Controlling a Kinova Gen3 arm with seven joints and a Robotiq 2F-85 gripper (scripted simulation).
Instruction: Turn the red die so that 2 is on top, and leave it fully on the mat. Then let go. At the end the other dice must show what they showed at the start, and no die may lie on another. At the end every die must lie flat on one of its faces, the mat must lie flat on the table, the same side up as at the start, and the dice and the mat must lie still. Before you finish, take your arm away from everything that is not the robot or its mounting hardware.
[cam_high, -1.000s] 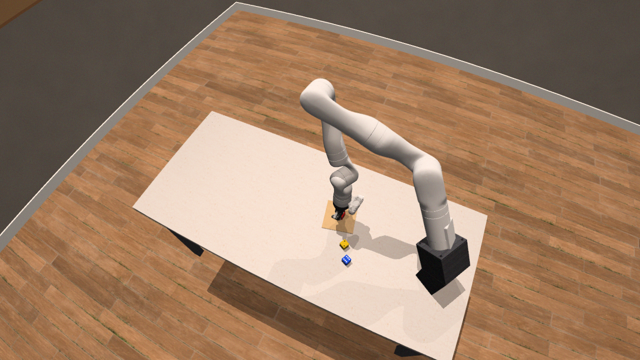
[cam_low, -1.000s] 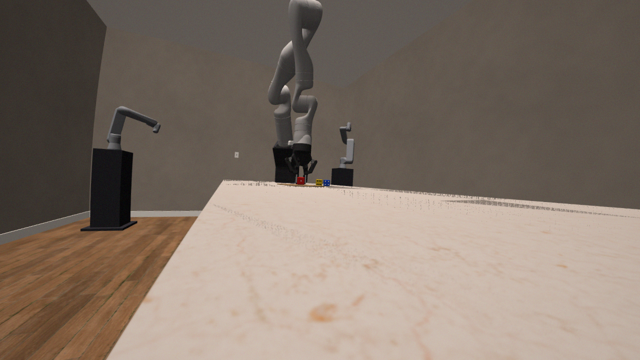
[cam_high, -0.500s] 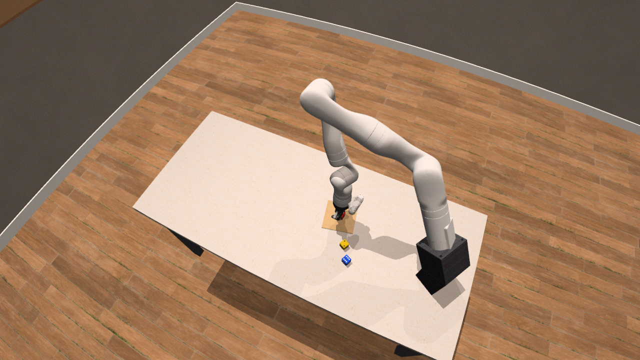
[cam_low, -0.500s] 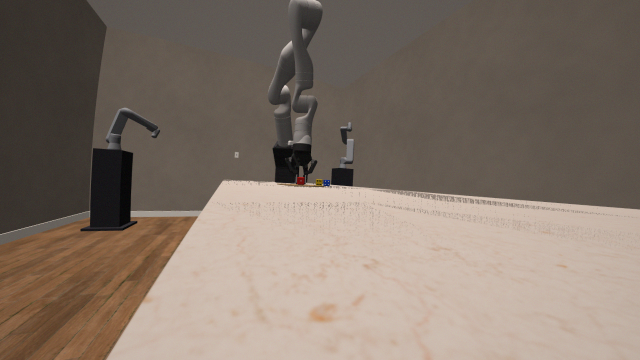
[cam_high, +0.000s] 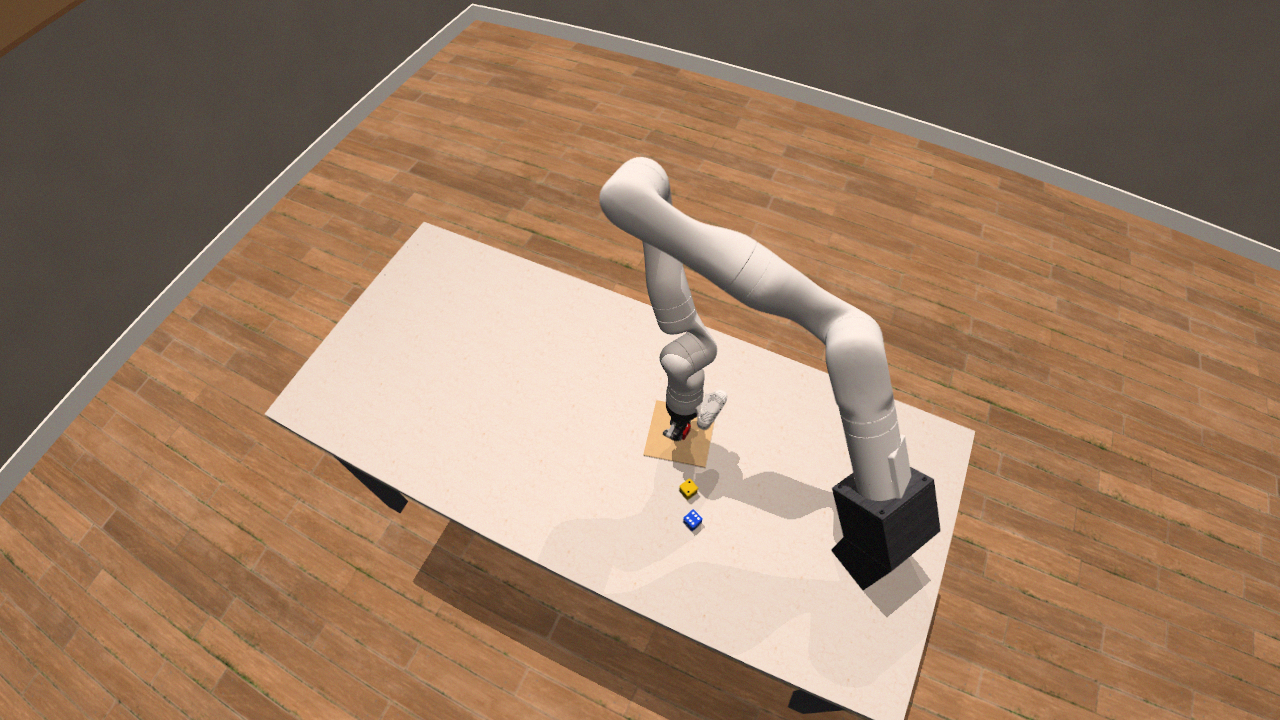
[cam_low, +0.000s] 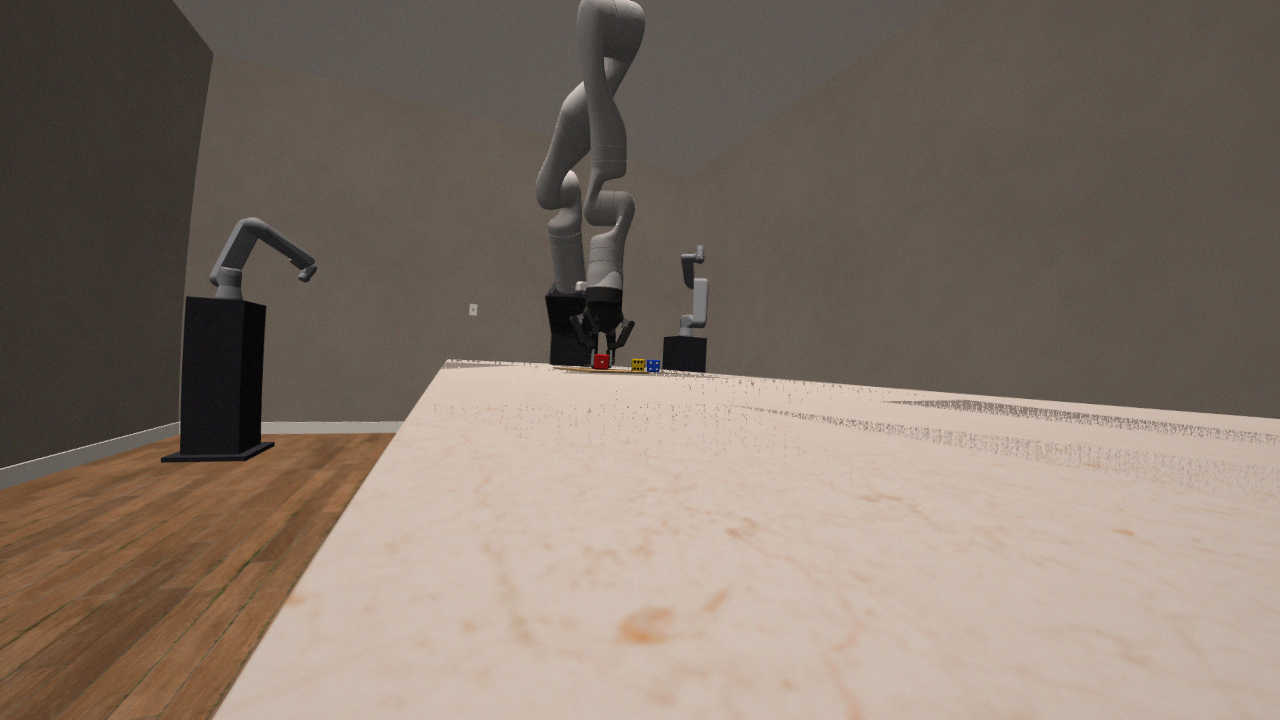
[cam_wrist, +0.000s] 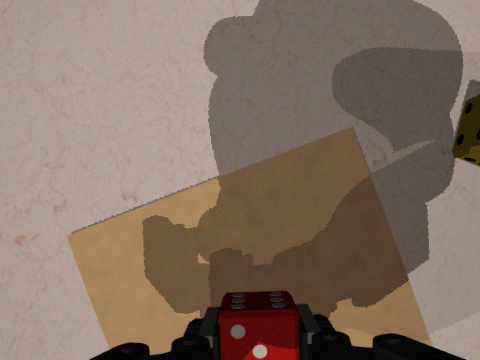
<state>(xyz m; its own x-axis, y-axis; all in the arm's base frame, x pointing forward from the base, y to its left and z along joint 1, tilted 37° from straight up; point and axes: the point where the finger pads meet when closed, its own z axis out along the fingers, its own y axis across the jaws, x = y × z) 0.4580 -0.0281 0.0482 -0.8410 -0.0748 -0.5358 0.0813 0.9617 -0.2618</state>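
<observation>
Right now my hand is 10 mm above the red die. From my hand the other things lie so: blue die (110 mm behind, 180 mm to the left, 10 mm below); yellow die (70 mm behind, 120 mm to the left, 10 mm below); tan mat (20 mm below).
</observation>
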